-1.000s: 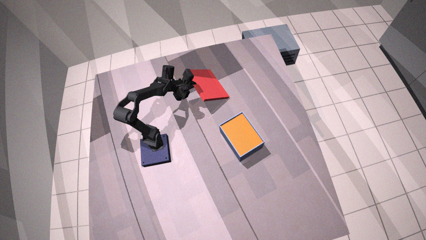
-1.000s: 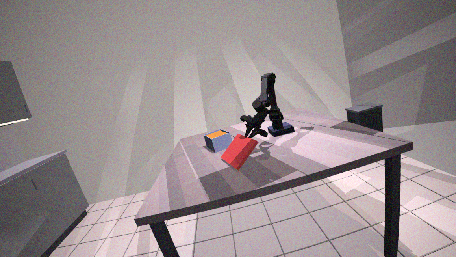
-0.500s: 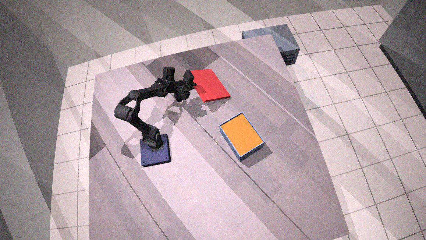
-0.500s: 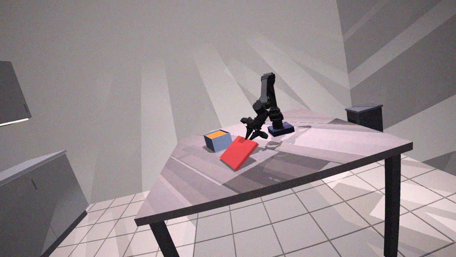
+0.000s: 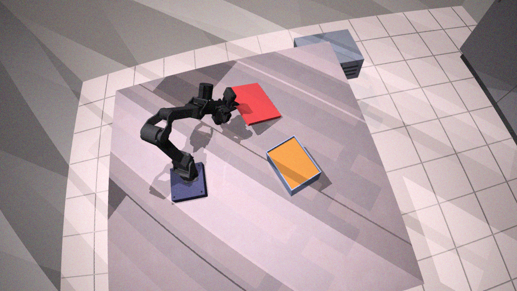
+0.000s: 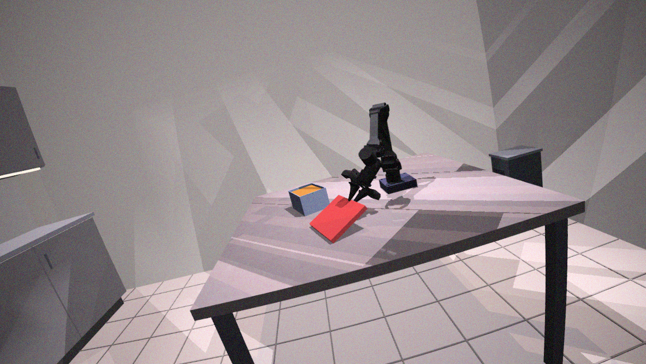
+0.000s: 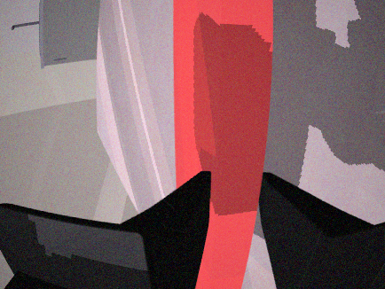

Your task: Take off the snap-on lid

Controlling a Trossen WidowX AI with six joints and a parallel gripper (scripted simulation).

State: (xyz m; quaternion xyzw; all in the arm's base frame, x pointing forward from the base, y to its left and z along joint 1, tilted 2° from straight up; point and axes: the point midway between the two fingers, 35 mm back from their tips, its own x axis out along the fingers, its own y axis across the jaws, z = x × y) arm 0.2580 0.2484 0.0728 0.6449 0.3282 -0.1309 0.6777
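The red lid is 8 cm ahead of my gripper tip, 2 cm to the left of it and 3 cm below it. Also, from my gripper tip: storage box 16 cm ahead, 34 cm to the right, 3 cm below.
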